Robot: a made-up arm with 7 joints.
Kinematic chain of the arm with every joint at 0, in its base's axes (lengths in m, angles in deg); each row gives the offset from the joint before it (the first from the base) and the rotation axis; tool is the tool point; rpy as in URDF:
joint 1: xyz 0.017 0.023 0.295 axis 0 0.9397 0.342
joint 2: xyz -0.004 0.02 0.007 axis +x
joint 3: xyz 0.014 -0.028 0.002 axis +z
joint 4: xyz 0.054 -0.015 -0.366 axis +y
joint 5: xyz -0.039 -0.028 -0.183 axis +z
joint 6: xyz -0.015 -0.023 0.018 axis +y
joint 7: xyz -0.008 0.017 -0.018 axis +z
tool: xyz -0.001 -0.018 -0.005 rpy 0 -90 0
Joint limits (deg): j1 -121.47..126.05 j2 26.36..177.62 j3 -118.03..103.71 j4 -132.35..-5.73 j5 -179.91..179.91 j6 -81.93..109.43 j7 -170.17..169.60
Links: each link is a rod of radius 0.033 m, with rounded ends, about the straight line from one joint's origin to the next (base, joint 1, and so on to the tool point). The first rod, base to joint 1, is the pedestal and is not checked.
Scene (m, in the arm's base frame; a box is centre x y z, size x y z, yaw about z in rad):
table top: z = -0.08
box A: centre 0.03 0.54 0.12 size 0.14 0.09 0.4 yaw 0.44
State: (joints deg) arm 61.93 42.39 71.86 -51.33 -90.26 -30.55 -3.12
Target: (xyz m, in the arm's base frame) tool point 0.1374 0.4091 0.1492
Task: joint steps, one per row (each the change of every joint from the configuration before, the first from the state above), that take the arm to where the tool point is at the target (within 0.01 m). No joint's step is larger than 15 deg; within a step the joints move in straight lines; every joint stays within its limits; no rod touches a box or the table.
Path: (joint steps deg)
1: -4.13 -3.21 -5.90 -13.56 2.57 -2.01 -5.92
2: -4.13 -3.20 -5.89 -13.57 2.57 -2.00 -5.93
3: -4.13 -3.21 -5.90 -13.56 2.57 -2.01 -5.92
4: -4.13 -3.20 -5.89 -13.57 2.57 -2.00 -5.93
5: -4.13 -3.21 -5.90 -13.56 2.57 -2.01 -5.92
6: -11.79 11.74 3.61 1.38 -7.49 4.33 14.65
7: -11.79 11.73 3.61 1.38 -7.50 4.33 14.65

